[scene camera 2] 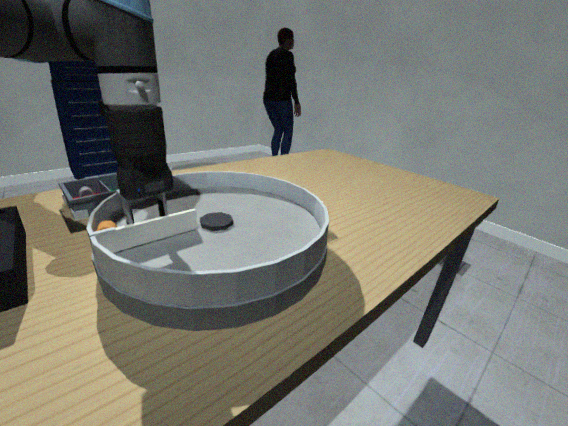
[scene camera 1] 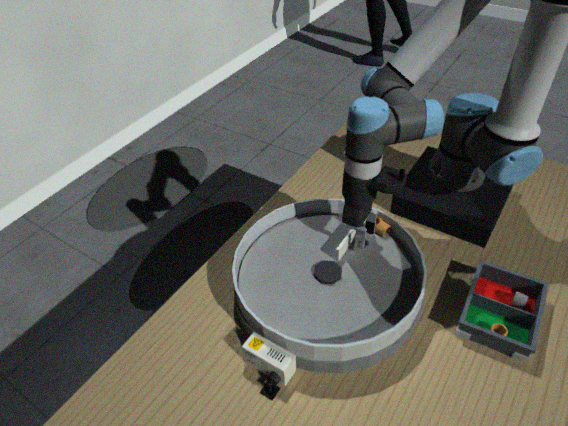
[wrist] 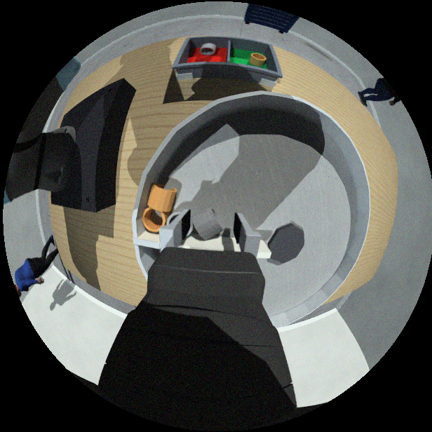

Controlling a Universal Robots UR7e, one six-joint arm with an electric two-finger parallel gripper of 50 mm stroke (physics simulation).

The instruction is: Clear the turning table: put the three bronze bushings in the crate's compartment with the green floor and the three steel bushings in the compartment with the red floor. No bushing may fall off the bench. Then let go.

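Pixels of known places: gripper, fingertip midpoint: (scene camera 1: 364, 239); arm's base, origin of the base link: (scene camera 1: 455, 173).
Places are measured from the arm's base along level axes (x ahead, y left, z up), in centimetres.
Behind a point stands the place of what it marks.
Note:
My gripper (wrist: 211, 219) (scene camera 2: 146, 215) @(x 33.8, y -16.0, z 1.1 cm) is open inside the turning table (scene camera 1: 330, 351) @(x 64.3, y -13.7, z 1.3 cm) (scene camera 2: 210, 287) @(x 30.9, y -36.9, z 0.7 cm), beside the pale divider bar (scene camera 1: 345, 245) @(x 37.5, y -19.5, z 1.6 cm) (scene camera 2: 156, 231) @(x 33.4, y -19.5, z 0.8 cm) (wrist: 264, 249). A steel bushing (wrist: 207, 223) shows between the spread fingers, not gripped. Another steel bushing (wrist: 173, 218) is partly hidden behind the left finger in the wrist view. Two bronze bushings (wrist: 162, 198) (wrist: 154, 220) are by the wall, one on its side, one showing its open end. In the crate (scene camera 1: 492, 343) @(x 47.4, y 15.4, z -4.4 cm) (wrist: 227, 67), a steel bushing (scene camera 1: 520, 299) @(x 35.3, y 19.6, z -2.8 cm) (wrist: 208, 49) is on red, a bronze bushing (scene camera 1: 499, 330) @(x 43.3, y 16.5, z -5.0 cm) (wrist: 257, 59) on green.
A dark round hub (scene camera 1: 327, 272) @(x 45.2, y -21.1, z -0.2 cm) (scene camera 2: 216, 221) @(x 44.1, y -21.9, z -0.2 cm) (wrist: 286, 243) is at the table's centre. A white box (scene camera 1: 270, 357) @(x 68.9, y -24.3, z -0.5 cm) with a yellow label stands outside the rim. The black robot base (scene camera 1: 445, 210) @(x 15.8, y -0.1, z 0.0 cm) (wrist: 95, 150) is near the table. People stand beyond the bench.

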